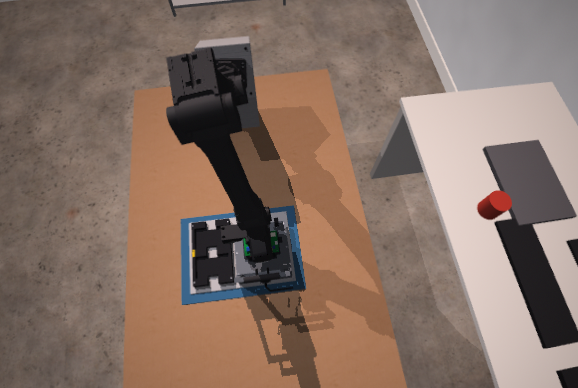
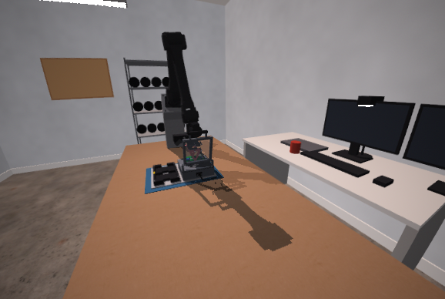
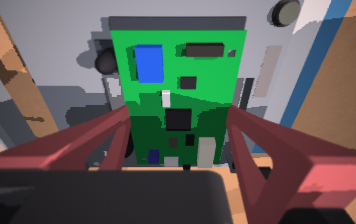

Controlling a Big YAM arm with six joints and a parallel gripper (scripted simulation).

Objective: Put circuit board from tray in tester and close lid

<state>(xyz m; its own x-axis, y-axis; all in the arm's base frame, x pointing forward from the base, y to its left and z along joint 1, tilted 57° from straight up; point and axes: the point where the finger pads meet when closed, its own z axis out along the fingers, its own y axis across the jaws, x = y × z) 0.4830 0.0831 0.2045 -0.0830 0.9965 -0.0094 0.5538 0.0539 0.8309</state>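
Now: the green circuit board right at my hand. Also, from my hand: clear lid: 120 mm ahead, 20 mm to the left, 100 mm above.
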